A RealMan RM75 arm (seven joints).
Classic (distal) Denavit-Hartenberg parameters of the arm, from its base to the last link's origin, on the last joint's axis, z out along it. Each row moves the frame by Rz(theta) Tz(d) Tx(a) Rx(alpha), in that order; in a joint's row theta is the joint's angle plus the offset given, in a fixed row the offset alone. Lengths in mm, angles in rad.
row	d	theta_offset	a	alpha
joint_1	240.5	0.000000	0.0	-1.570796
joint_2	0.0	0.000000	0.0	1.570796
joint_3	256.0	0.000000	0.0	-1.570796
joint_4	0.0	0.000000	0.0	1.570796
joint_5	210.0	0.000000	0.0	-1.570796
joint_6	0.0	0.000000	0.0	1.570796
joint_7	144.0	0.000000	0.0	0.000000
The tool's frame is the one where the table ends.
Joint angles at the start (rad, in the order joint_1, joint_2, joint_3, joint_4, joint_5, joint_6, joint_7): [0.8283 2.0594 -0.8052 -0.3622 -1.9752 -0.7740 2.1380]
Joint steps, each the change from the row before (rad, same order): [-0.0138 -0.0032 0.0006 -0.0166 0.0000 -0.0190 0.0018]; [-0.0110 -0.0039 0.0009 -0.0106 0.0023 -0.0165 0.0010]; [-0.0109 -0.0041 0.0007 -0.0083 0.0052 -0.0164 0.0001]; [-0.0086 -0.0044 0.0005 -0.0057 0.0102 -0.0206 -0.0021]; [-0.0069 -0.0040 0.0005 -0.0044 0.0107 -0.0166 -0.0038]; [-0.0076 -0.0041 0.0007 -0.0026 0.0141 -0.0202 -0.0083]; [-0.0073 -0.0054 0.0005 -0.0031 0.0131 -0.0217 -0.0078]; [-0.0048 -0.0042 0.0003 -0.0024 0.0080 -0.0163 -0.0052]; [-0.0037 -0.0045 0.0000 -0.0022 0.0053 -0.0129 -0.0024]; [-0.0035 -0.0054 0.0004 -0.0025 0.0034 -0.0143 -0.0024]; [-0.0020 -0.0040 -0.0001 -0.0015 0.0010 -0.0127 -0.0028]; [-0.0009 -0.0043 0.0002 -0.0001 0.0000 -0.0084 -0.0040]
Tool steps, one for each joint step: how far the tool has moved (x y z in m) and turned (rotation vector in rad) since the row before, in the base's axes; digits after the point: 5 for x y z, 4 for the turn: [0.00257 -0.00145 0.00404 0.0006 0.0051 0.0033]; [0.00237 -0.00139 0.00335 -0.0003 0.0062 0.0013]; [0.00244 -0.00164 0.00307 -0.0005 0.0082 0.0002]; [0.00102 -0.00159 0.00260 -0.0030 0.0134 0.0038]; [0.00070 -0.00111 0.00244 -0.0008 0.0114 0.0043]; [0.00061 -0.00169 0.00211 -0.0024 0.0137 0.0073]; [0.00055 -0.00151 0.00274 -0.0025 0.0126 0.0088]; [0.00026 -0.00105 0.00207 -0.0026 0.0081 0.0074]; [0.00041 -0.00064 0.00220 -0.0018 0.0055 0.0052]; [0.00047 -0.00062 0.00257 -0.0026 0.0040 0.0064]; [0.00004 -0.00067 0.00158 -0.0046 0.0019 0.0074]; [0.00033 -0.00023 0.00164 -0.0024 -0.0014 0.0064]
